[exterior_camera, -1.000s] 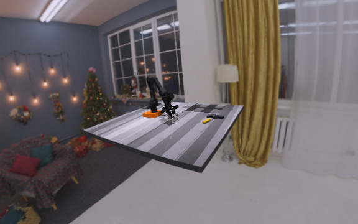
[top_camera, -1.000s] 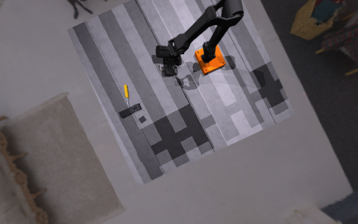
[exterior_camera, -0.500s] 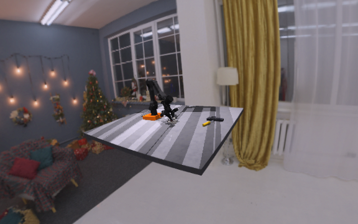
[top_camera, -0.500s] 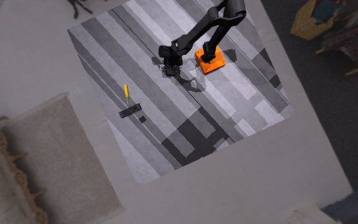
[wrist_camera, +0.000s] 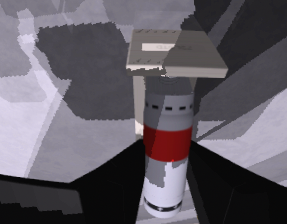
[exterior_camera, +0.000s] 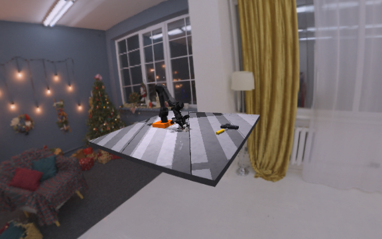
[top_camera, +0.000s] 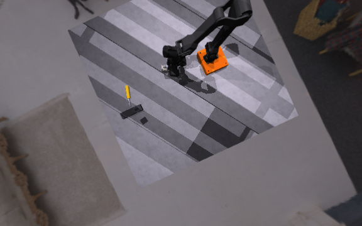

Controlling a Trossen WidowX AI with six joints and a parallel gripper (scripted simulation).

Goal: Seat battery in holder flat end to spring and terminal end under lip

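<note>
Right now the battery is 1 cm above my gripper tip. Round my gripper tip: yellow screwdriver 36 cm ahead, 3 cm to the left, 2 cm below; then black remote 39 cm ahead, 13 cm to the left, 1 cm below; then black battery door 35 cm ahead, 23 cm to the left, 3 cm below.
</note>
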